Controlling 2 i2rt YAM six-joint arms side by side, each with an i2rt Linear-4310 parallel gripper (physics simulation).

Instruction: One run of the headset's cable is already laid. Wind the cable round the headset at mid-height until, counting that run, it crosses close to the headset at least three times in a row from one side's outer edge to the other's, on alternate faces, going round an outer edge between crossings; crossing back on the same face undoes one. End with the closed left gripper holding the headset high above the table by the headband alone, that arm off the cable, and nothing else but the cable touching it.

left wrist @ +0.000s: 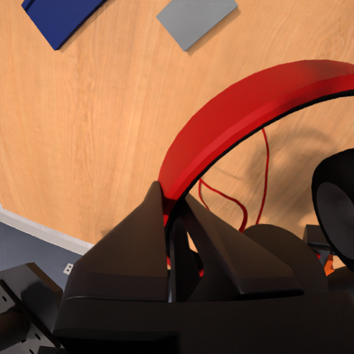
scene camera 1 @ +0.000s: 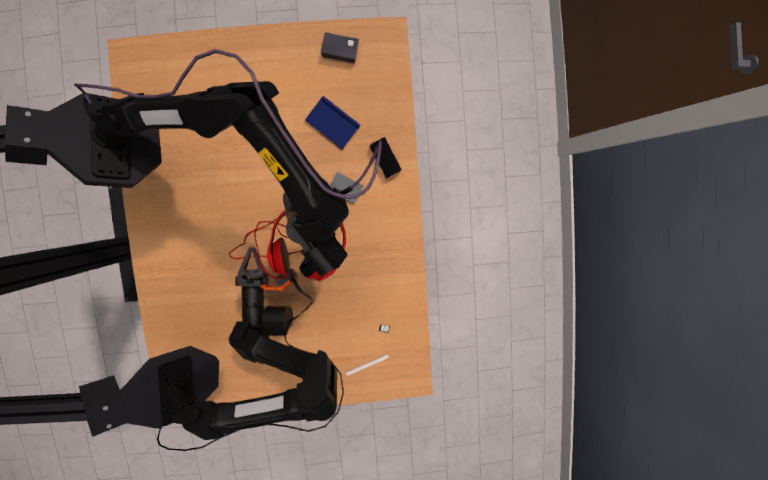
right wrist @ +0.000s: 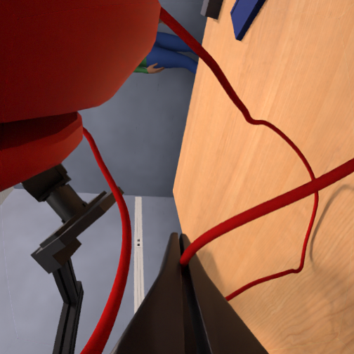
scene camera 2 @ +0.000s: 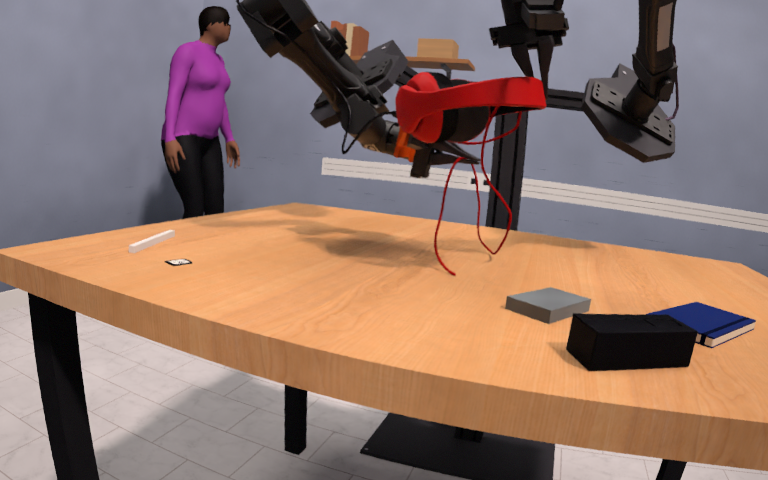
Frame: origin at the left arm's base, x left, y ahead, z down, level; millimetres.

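Where they show: left gripper, fingertip midpoint: (scene camera 2: 541,100); right gripper, fingertip midpoint: (scene camera 1: 252,246) (scene camera 2: 479,162); left arm's base, origin of the base link: (scene camera 1: 108,137) (scene camera 2: 632,113); right arm's base, origin of the base link: (scene camera 1: 175,391).
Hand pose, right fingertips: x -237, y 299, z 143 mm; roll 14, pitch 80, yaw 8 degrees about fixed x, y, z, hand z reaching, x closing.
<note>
Each offset is from my right fingertips to the top centre of the thing. "pt": to the spot under its first point.
The red headset {dz -119, dx +34, dy +154 mm} (scene camera 1: 278,257) (scene camera 2: 481,96) (left wrist: 225,120) (right wrist: 75,55) hangs high above the table with its black-padded ear cups. My left gripper (scene camera 2: 538,77) (left wrist: 164,190) is shut on its headband, at the end away from the cups. My right gripper (scene camera 1: 252,251) (scene camera 2: 476,162) (right wrist: 176,239) is shut on the red cable {pt dz +107, dx -18, dy +113 mm} (scene camera 2: 436,232) (left wrist: 268,155) (right wrist: 250,213), below and beside the ear cups in scene camera 2. From those fingertips one stretch hangs towards the table; another dips in a loop and rises to the headband side. Cable also sags under the headset. The crossings on its faces are largely hidden.
A grey block {dz +141, dx +178, dy +230 mm} (scene camera 1: 352,186) (scene camera 2: 548,303) (left wrist: 200,22), a black box {dz +121, dx +276, dy +340 mm} (scene camera 1: 387,158) (scene camera 2: 631,342) and a blue notebook {dz +144, dx +367, dy +176 mm} (scene camera 1: 333,123) (scene camera 2: 702,319) lie on the table. A dark box {dz +115, dx +585, dy +179 mm} (scene camera 1: 338,49), a white bar {dz +146, dx -374, dy +340 mm} (scene camera 1: 368,365) (scene camera 2: 151,241) and a small tile {dz +154, dx -251, dy +384 mm} (scene camera 1: 384,328) (scene camera 2: 178,262) lie farther off.
</note>
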